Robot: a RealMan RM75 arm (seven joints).
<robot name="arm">
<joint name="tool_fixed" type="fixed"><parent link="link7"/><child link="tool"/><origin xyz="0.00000 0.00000 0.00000" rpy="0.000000 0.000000 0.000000"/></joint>
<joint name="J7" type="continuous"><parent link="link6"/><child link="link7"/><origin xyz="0.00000 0.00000 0.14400" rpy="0.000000 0.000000 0.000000"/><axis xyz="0 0 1"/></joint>
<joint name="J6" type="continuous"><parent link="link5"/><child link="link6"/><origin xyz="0.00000 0.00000 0.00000" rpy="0.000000 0.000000 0.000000"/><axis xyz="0 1 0"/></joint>
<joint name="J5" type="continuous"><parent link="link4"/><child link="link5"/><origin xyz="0.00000 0.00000 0.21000" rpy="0.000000 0.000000 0.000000"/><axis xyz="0 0 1"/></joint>
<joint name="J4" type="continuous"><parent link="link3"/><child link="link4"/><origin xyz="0.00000 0.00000 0.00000" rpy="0.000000 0.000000 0.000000"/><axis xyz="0 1 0"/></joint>
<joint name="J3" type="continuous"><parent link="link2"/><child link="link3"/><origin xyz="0.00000 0.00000 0.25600" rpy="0.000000 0.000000 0.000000"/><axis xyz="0 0 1"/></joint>
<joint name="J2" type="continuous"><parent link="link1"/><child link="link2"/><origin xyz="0.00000 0.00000 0.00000" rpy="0.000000 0.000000 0.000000"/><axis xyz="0 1 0"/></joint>
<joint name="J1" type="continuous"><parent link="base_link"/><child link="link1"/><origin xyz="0.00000 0.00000 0.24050" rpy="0.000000 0.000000 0.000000"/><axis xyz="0 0 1"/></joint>
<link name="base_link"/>
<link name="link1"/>
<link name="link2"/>
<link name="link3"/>
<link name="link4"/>
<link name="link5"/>
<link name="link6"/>
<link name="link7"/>
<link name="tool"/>
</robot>
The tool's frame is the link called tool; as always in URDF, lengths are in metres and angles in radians. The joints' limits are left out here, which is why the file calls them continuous.
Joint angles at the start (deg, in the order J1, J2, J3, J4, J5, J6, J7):
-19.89 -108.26 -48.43 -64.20 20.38 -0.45 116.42
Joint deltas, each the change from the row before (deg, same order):
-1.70 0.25 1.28 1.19 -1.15 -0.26 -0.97
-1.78 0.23 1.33 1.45 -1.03 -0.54 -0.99
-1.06 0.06 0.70 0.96 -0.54 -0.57 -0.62
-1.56 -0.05 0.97 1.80 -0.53 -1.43 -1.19
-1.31 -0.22 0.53 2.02 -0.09 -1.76 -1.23
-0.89 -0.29 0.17 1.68 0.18 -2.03 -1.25
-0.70 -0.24 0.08 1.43 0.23 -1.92 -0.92
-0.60 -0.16 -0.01 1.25 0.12 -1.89 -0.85
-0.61 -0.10 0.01 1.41 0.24 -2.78 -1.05
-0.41 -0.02 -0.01 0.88 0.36 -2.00 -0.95
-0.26 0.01 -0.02 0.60 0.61 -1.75 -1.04
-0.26 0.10 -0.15 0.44 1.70 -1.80 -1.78
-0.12 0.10 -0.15 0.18 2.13 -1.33 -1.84
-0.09 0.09 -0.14 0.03 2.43 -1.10 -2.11
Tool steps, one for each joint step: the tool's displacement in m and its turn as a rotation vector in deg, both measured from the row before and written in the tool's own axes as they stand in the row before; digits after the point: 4 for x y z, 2 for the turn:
0.0004 0.0019 0.0041 -0.88 -0.75 -0.19
0.0000 0.0015 0.0042 -0.94 -0.80 0.01
0.0004 0.0010 0.0026 -0.67 -0.37 -0.02
-0.0001 0.0017 0.0041 -1.26 -0.50 -0.15
-0.0003 0.0005 0.0037 -1.13 -0.34 -0.24
0.0002 0.0012 0.0027 -1.31 -0.01 -0.52
0.0002 0.0011 0.0020 -1.24 0.03 -0.30
0.0006 0.0008 0.0015 -1.19 0.13 -0.42
0.0007 0.0017 0.0010 -1.89 0.23 -0.47
0.0007 0.0014 0.0005 -1.43 0.15 -0.35
0.0004 0.0017 0.0001 -1.34 0.08 -0.30
0.0007 0.0018 -0.0002 -1.49 -0.13 0.00
-0.0002 0.0018 -0.0004 -1.21 -0.38 0.24
-0.0005 0.0021 -0.0003 -1.12 -0.55 0.23

